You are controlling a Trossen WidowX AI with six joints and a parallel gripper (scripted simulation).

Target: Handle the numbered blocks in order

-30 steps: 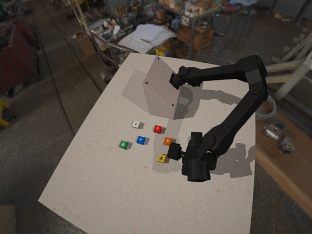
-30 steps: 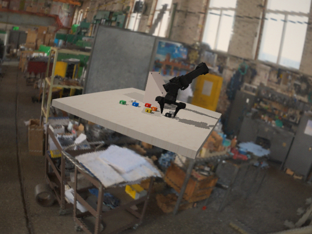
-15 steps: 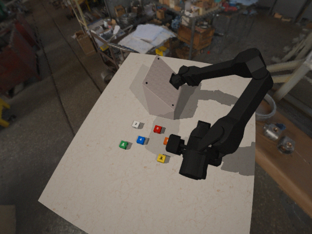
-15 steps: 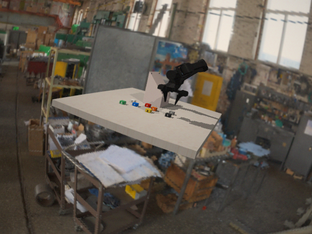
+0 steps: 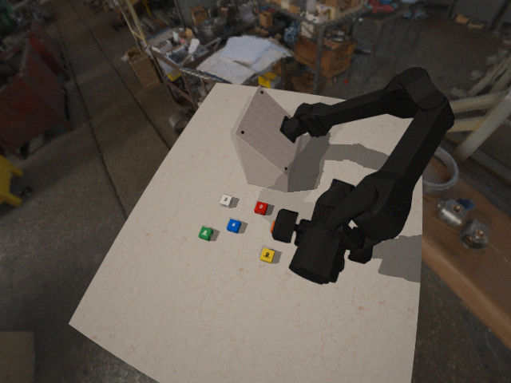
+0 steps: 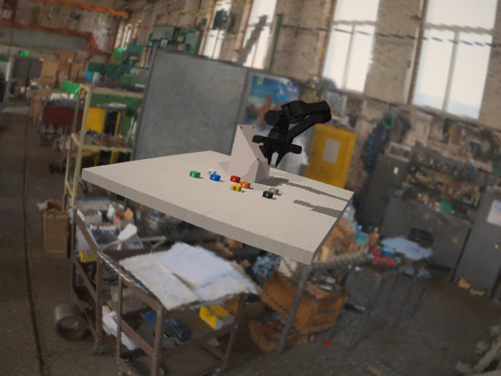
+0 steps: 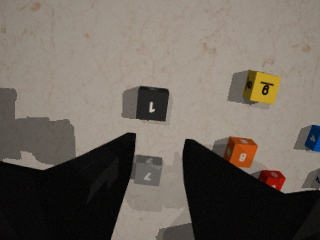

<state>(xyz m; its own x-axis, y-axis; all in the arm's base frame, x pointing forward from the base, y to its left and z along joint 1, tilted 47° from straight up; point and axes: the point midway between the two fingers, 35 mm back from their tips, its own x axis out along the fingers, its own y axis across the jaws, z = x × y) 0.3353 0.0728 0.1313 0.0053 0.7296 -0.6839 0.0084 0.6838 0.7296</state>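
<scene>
The white block is 110 mm behind my gripper tip, 290 mm to the right of it and 120 mm below it. Round my gripper tip: grey block 100 mm behind, 120 mm below; black block 10 mm behind, 10 mm to the left, 120 mm below; yellow block 20 mm ahead, 120 mm to the right, 120 mm below.
</scene>
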